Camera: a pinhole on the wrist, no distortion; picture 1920 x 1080 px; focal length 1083.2 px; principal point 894.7 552.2 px. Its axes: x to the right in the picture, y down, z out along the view. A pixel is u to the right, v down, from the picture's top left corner.
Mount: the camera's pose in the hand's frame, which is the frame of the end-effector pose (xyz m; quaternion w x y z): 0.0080 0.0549 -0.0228 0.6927 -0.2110 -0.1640 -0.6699
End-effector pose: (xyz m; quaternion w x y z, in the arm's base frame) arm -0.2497 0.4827 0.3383 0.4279 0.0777 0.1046 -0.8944
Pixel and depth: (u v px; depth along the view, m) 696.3 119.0 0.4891
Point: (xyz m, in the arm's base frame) 0.1311 0.2809 0.6826
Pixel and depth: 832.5 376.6 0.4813
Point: 0.0124 0.2210 0.6778
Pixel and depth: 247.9 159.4 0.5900
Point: 0.3658 0.1422 0.6105
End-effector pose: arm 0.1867 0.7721 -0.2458 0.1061 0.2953 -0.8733 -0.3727
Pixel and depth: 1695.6 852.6 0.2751
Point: -0.0368 0.9023 -0.4516
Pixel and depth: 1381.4 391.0 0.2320
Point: 0.0630 0.9593 -0.3479
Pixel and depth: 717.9 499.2 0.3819
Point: -0.0631 1.0953 -0.2211
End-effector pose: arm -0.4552 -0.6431 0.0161 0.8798 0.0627 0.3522 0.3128
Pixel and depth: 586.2 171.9 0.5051
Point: -0.5271 -0.3463 0.5058
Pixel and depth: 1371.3 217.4 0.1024
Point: -0.4390 -0.5882 0.1149
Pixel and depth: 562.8 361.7 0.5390
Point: -0.4914 -0.2663 0.4788
